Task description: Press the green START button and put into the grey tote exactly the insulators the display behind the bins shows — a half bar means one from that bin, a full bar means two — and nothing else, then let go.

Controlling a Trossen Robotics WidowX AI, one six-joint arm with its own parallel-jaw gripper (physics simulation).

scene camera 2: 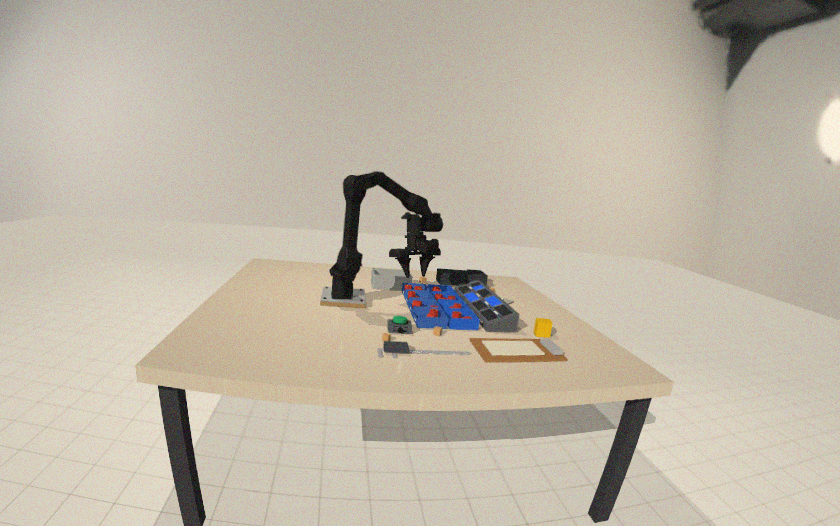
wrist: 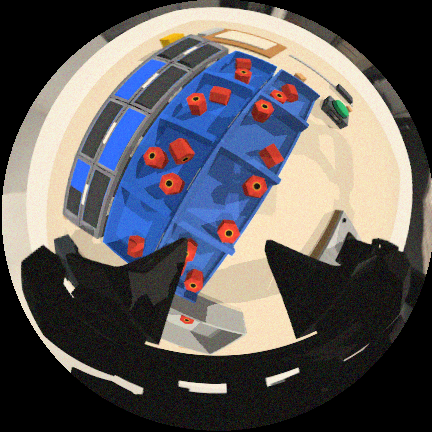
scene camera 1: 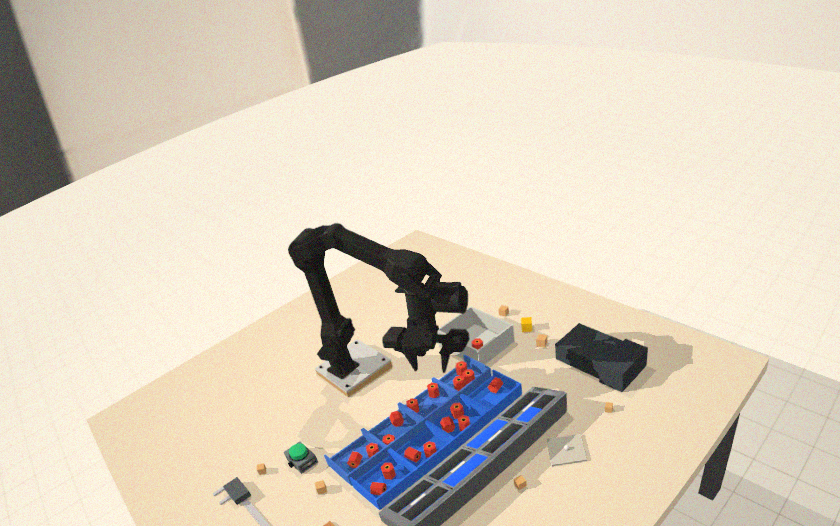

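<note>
My gripper is open and empty, low above the robot-side row of the blue bins. A red insulator stands upright in that row, between the fingertips as the wrist view sees it. Several more lie or stand in the bins. The grey tote holds one red insulator. The display shows two full blue bars and one half bar. The green START button stands beside the bins' end.
A black box stands beyond the display's far end. A yellow cube and small orange cubes lie near the tote. A plug with a cable and a brown frame lie toward the START button's end of the table.
</note>
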